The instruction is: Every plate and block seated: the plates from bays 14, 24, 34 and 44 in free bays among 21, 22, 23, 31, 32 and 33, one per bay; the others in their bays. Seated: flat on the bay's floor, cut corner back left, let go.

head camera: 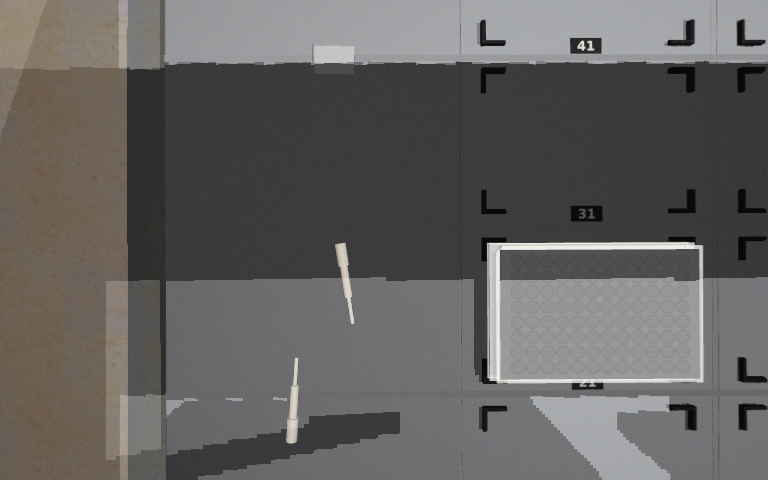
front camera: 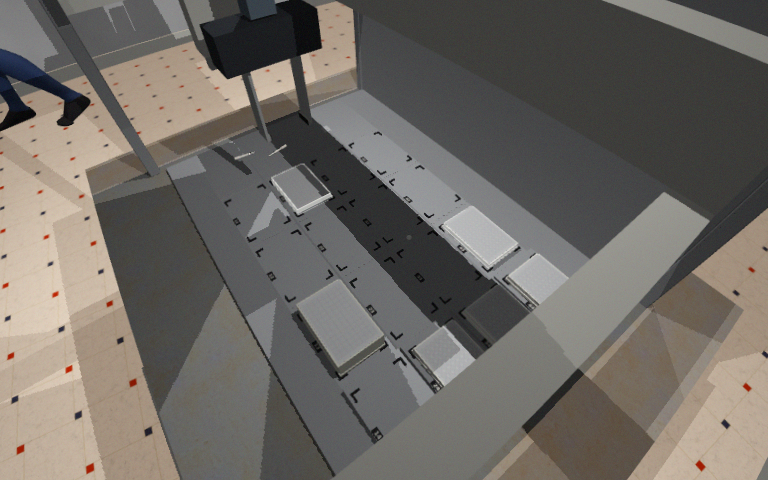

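Where they show: gripper, fingertip midpoint: [front camera: 286,128]; robot's base, link origin: [front camera: 226,203].
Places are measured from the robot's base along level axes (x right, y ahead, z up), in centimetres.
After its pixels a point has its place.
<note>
A clear-rimmed plate [front camera: 300,187] @[x -14.6, y 7.1, z 1.4 cm] [head camera: 600,314] @[x -15.0, y 6.4, z 1.4 cm] lies flat in bay 21, its cut corner at the back left. My gripper [front camera: 287,129] @[x -15.0, y 6.4, z 16.0 cm] is open and empty over the left end of the deck, away from this plate. In the front view, plates stand in bay 24 [front camera: 444,353] @[x -14.1, y 52.8, z 2.9 cm], bay 34 [front camera: 497,314] @[x -25.3, y 53.3, z 2.9 cm] and bay 44 [front camera: 538,278] @[x -36.1, y 53.1, z 2.9 cm], partly hidden by the front right beam. A plate [front camera: 480,234] @[x -36.2, y 39.5, z 1.4 cm] is in bay 43 and a tall block [front camera: 339,322] @[x -4.1, y 39.7, z 4.2 cm] in bay 13. No plate shows in the visible part of bay 14. Bays 22, 23, 31, 32 and 33 hold no plate.
Two thin pale sticks [front camera: 244,155] @[x -9.5, y -12.1, z 0.5 cm] [front camera: 278,150] @[x -16.9, y -8.8, z 0.4 cm] [head camera: 344,283] @[x -16.8, y -9.0, z 0.5 cm] [head camera: 292,400] @[x -9.5, y -12.2, z 0.5 cm] lie left of bay 21. A small pale rectangular piece [head camera: 333,54] @[x -31.2, y -9.7, z 0.1 cm] is at the upper left. A small round spot [front camera: 408,237] @[x -25.1, y 31.1, z 0.4 cm] shows between bays 32 and 33. A grey beam [front camera: 543,339] @[x -4.9, y 61.8, z 40.0 cm] crosses the right side.
</note>
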